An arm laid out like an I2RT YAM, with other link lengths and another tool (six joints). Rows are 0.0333 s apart.
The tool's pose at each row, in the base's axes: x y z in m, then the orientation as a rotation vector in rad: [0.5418 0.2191 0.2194 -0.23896 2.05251 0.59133]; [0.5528 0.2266 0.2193 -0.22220 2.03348 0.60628]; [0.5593 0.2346 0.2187 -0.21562 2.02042 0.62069]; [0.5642 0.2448 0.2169 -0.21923 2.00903 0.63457]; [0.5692 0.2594 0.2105 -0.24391 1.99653 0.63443]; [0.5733 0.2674 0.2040 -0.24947 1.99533 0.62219]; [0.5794 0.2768 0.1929 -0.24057 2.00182 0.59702]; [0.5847 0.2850 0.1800 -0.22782 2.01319 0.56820]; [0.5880 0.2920 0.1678 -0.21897 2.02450 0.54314]
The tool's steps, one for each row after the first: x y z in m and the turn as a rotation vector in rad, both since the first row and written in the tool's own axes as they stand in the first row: [-0.0052 0.0021 0.0121 -0.00647 -0.02115 0.01322]; [-0.0076 0.0063 0.0212 -0.01585 -0.03394 0.02089]; [-0.0080 0.0126 0.0308 -0.02873 -0.04250 0.02189]; [-0.0043 0.0212 0.0446 -0.04025 -0.04782 0.00225]; [-0.0004 0.0245 0.0544 -0.03395 -0.04860 -0.00719]; [0.0064 0.0267 0.0685 -0.01156 -0.04705 -0.01075]; [0.0151 0.0277 0.0821 0.01560 -0.04196 -0.01207]; [0.0241 0.0286 0.0933 0.03847 -0.03536 -0.01432]
